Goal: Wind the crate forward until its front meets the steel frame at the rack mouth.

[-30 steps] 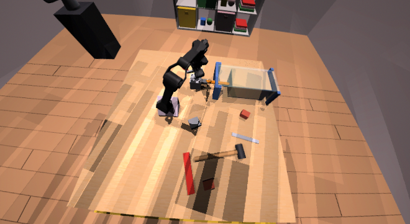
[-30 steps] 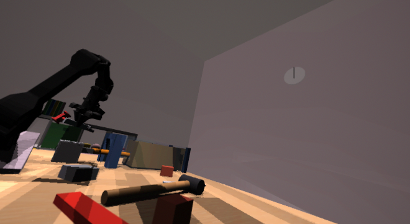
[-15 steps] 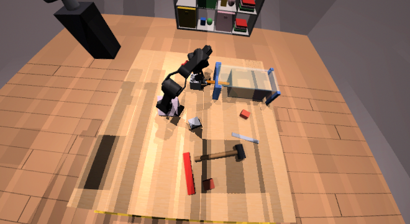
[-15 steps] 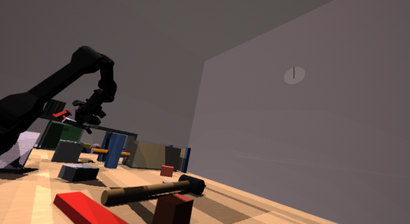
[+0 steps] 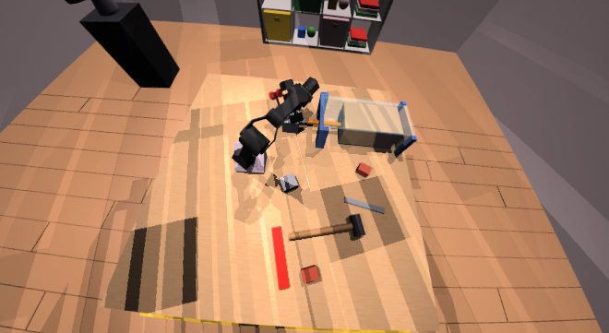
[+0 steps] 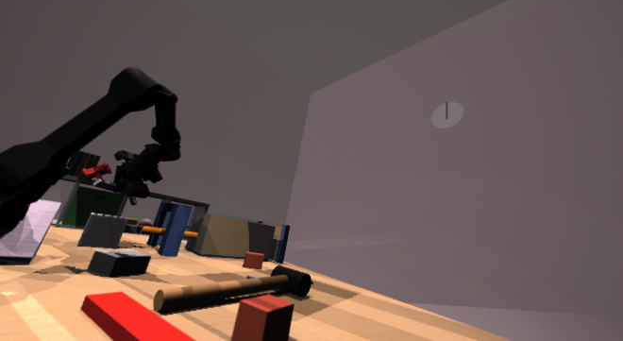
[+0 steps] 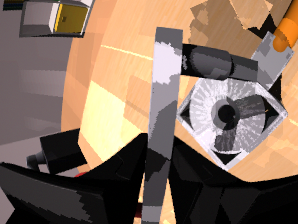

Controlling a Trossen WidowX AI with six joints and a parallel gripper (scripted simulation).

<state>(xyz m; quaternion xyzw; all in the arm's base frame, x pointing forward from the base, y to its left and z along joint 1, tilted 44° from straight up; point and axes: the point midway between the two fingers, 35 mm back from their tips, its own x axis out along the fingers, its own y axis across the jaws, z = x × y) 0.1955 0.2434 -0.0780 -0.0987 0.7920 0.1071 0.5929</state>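
The red grip is 50 mm behind my gripper tip, 10 mm to the right of it and 40 mm above it. From my gripper tip the other things lie so: blue steel frame: 170 mm ahead, 20 mm to the right, 60 mm below; then winch: 20 mm to the right, 140 mm below; then winch handle: 10 mm behind, 10 mm to the right, 10 mm above.
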